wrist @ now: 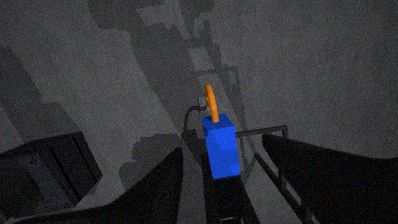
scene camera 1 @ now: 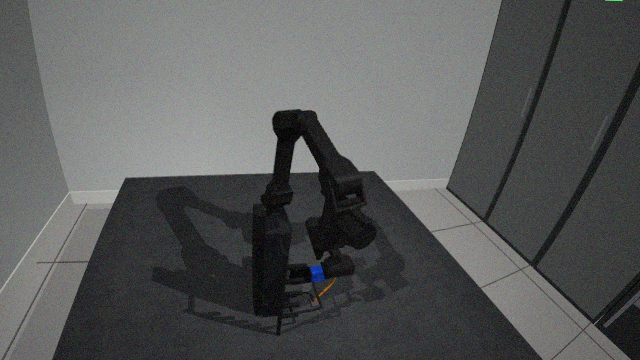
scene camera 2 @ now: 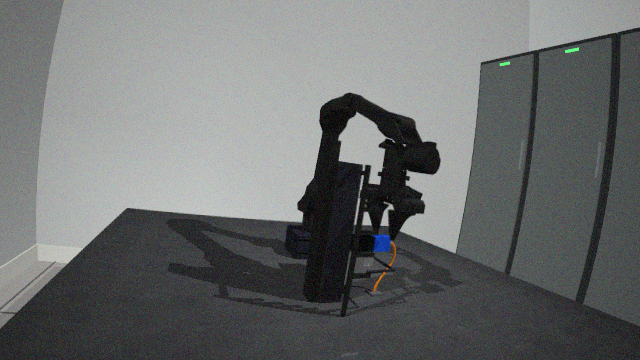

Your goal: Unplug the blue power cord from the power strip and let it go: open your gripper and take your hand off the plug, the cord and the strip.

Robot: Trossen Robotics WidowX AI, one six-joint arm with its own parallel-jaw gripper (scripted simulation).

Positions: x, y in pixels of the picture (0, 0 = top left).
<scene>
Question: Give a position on a blue plug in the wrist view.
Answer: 220, 137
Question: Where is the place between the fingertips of the gripper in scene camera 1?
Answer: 322, 268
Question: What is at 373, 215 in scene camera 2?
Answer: The gripper.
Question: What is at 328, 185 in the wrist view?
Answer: The gripper.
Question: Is the gripper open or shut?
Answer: Open.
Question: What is the gripper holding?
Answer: Nothing.
</scene>
